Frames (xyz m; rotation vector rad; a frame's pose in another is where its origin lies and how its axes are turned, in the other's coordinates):
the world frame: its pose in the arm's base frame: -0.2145 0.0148 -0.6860 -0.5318 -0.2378 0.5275
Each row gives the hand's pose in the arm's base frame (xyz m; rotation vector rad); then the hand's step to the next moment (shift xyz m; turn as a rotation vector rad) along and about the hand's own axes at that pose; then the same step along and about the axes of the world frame.
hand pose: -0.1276 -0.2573 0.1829 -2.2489 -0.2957 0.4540
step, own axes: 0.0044 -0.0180 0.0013 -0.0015 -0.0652 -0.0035
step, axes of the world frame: 0.0104 0.0030 0.0151 0.0219 0.0026 0.0615
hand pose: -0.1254 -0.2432 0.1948 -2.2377 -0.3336 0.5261
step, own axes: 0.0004 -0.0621 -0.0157 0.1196 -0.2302 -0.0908
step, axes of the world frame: 0.0237 -0.0096 0.0587 0.2012 -0.0600 0.1774
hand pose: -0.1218 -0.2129 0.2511 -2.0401 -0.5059 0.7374
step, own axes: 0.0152 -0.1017 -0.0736 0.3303 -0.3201 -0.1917
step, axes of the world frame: 0.0635 -0.0696 0.0843 0.4481 -0.0971 0.1952
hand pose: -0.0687 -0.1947 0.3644 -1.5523 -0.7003 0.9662
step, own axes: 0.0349 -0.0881 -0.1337 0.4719 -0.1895 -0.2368
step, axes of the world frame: 0.1141 -0.1167 0.0148 0.5577 -0.0024 0.0605
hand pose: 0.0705 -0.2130 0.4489 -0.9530 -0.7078 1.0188
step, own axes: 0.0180 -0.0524 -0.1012 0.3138 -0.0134 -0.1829
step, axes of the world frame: 0.0807 -0.0686 -0.0458 0.3525 0.0791 -0.0403
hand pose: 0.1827 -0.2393 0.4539 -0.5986 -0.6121 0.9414
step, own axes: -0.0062 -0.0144 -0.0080 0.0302 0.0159 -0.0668
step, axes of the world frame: 0.0021 -0.0162 -0.0066 0.0505 0.0202 -0.0516
